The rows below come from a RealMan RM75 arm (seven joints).
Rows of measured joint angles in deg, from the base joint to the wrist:
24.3 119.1 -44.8 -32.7 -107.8 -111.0 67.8
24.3 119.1 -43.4 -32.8 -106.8 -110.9 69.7
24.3 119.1 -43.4 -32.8 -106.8 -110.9 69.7
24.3 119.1 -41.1 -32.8 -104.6 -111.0 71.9
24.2 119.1 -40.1 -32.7 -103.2 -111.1 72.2
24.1 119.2 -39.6 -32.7 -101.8 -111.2 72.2
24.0 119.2 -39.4 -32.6 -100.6 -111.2 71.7
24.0 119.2 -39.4 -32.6 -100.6 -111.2 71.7
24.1 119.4 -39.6 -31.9 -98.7 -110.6 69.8
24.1 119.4 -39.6 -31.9 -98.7 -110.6 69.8
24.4 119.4 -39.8 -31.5 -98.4 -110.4 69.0
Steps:
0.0 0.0 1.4 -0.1 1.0 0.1 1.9
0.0 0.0 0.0 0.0 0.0 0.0 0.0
0.0 0.0 2.3 0.0 2.2 -0.1 2.2
-0.1 0.0 1.0 0.1 1.4 -0.1 0.3
-0.1 0.1 0.5 0.0 1.4 -0.1 0.0
-0.1 0.0 0.2 0.1 1.2 0.0 -0.5
0.0 0.0 0.0 0.0 0.0 0.0 0.0
0.1 0.2 -0.2 0.7 1.9 0.6 -1.9
0.0 0.0 0.0 0.0 0.0 0.0 0.0
0.3 0.0 -0.2 0.4 0.3 0.2 -0.8

